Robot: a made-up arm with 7 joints.
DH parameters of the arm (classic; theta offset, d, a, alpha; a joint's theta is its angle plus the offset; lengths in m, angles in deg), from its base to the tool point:
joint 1: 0 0.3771 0 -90
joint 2: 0 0 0 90
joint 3: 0 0.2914 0.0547 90
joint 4: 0 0 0.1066 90
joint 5: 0 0.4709 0 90
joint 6: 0 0 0.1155 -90
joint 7: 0 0.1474 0 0
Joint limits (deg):
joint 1: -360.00..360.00
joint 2: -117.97..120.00
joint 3: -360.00..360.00
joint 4: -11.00..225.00
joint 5: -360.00..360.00
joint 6: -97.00..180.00
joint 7: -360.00..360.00
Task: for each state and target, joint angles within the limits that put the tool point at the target. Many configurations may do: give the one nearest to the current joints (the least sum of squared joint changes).
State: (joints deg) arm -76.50 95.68 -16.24 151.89 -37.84 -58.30 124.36
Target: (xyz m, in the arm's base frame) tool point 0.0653 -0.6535 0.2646
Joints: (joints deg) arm -94.29 107.16 -15.88 173.39 -41.06 -97.00 124.36
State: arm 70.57 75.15 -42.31 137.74 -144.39 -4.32 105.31
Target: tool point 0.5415 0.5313 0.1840
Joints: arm 70.42 67.34 -45.92 122.02 -149.13 -24.96 105.31
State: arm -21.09 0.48 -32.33 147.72 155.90 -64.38 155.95
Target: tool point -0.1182 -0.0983 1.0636
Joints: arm -28.35 -17.63 -26.58 167.12 160.26 -73.10 155.95
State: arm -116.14 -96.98 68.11 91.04 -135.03 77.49 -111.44
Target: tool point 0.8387 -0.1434 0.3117
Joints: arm -139.14 -108.60 86.20 95.51 -138.60 70.64 -111.44
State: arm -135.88 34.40 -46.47 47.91 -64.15 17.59 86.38
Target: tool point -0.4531 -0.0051 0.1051
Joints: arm -134.88 11.54 -49.82 28.76 -68.65 11.23 86.38
